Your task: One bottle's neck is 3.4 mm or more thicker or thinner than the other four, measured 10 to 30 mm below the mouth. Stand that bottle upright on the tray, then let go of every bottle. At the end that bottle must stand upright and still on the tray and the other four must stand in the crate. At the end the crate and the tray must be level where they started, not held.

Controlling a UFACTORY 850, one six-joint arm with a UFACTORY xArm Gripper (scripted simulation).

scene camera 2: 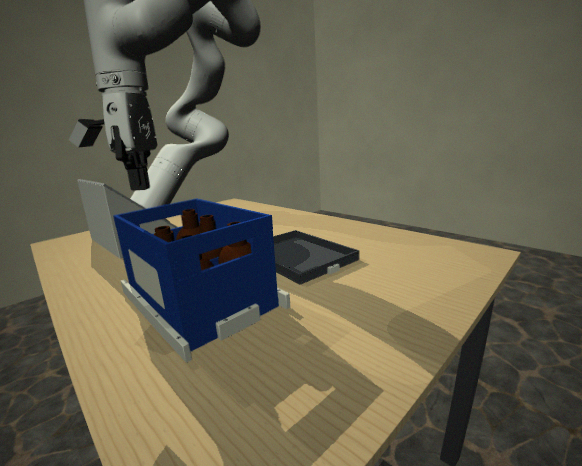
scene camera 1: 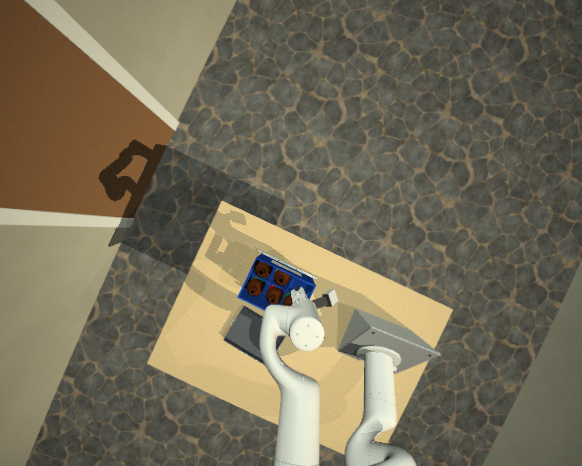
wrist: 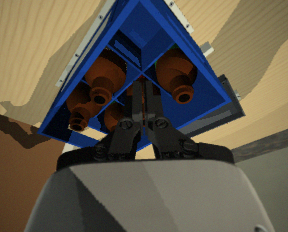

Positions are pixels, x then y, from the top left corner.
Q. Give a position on a blue crate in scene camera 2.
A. At 168, 275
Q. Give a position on a dark tray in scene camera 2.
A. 300, 257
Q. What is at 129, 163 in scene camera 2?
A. My gripper.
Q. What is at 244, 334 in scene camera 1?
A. A dark tray.
